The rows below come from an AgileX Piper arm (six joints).
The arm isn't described. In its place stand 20 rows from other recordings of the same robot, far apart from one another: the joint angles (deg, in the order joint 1, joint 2, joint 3, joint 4, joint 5, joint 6), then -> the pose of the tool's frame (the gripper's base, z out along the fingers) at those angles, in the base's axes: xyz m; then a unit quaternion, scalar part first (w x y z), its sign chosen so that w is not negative.
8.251 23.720 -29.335 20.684 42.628 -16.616 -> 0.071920, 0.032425, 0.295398, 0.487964, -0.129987, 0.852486, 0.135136
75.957 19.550 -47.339 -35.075 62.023 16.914 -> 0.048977, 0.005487, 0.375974, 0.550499, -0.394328, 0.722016, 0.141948
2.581 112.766 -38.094 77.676 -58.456 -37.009 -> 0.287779, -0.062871, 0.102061, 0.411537, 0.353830, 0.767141, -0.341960
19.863 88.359 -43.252 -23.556 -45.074 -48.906 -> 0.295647, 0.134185, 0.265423, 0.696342, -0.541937, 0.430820, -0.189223
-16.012 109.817 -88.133 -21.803 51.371 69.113 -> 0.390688, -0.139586, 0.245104, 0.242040, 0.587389, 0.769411, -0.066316
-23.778 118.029 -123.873 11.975 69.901 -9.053 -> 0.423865, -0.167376, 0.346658, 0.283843, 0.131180, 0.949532, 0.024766
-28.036 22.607 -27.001 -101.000 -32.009 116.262 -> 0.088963, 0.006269, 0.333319, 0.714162, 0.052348, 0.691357, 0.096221
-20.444 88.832 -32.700 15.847 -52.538 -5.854 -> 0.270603, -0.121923, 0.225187, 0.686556, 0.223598, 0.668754, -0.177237
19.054 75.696 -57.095 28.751 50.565 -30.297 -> 0.233036, 0.116253, 0.295087, 0.237230, -0.293442, 0.904247, 0.199875
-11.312 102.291 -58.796 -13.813 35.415 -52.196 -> 0.324983, -0.077849, 0.165580, 0.074584, -0.425103, 0.890591, -0.143432
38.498 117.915 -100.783 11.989 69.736 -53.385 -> 0.324991, 0.281149, 0.234977, 0.082885, -0.692643, 0.710789, 0.090310
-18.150 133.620 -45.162 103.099 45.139 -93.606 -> 0.299895, -0.032197, -0.007925, 0.167271, 0.198357, 0.895494, 0.361616
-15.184 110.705 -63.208 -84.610 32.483 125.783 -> 0.362854, -0.148892, 0.165066, 0.410645, 0.518829, 0.731002, -0.166804
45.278 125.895 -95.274 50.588 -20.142 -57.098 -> 0.381763, 0.351080, 0.221500, 0.621339, -0.273323, 0.727836, 0.097403
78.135 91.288 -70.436 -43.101 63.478 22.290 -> 0.119216, 0.296848, 0.288810, 0.318499, -0.550965, 0.756086, -0.152742
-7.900 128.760 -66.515 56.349 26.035 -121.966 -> 0.387577, -0.020214, 0.039299, 0.231787, -0.514452, 0.823997, 0.051407
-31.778 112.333 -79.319 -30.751 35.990 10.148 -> 0.341053, -0.243444, 0.196007, 0.175446, 0.173642, 0.939576, -0.237198
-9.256 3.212 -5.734 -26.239 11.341 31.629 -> 0.054471, -0.016893, 0.227745, 0.688478, 0.124690, 0.712560, -0.052050
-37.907 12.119 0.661 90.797 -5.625 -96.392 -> 0.052218, -0.051965, 0.195478, 0.595760, 0.240512, 0.714296, -0.277497
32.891 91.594 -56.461 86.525 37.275 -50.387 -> 0.251677, 0.228275, 0.258094, 0.219110, -0.135564, 0.835016, 0.486170
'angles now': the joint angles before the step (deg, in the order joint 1, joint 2, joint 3, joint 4, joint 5, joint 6). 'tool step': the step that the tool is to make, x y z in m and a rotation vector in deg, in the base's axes. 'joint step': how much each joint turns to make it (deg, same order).
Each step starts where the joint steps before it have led.
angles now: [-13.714, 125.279, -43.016, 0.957, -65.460, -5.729]
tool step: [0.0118, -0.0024, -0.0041, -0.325, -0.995, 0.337]
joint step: [-0.007, 2.066, -3.102, -0.354, -0.008, 0.001]
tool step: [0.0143, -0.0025, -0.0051, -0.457, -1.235, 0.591]
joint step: [0.016, 2.520, -3.840, -0.593, 0.012, -0.003]
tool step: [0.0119, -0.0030, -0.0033, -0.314, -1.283, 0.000]
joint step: [-0.018, 1.989, -3.307, -0.019, -0.003, 0.004]
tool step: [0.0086, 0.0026, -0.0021, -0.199, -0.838, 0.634]
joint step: [0.645, 1.273, -2.140, 0.012, 0.005, -0.003]
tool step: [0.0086, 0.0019, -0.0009, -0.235, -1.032, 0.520]
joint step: [0.525, 1.123, -2.182, 0.006, 0.000, -0.002]
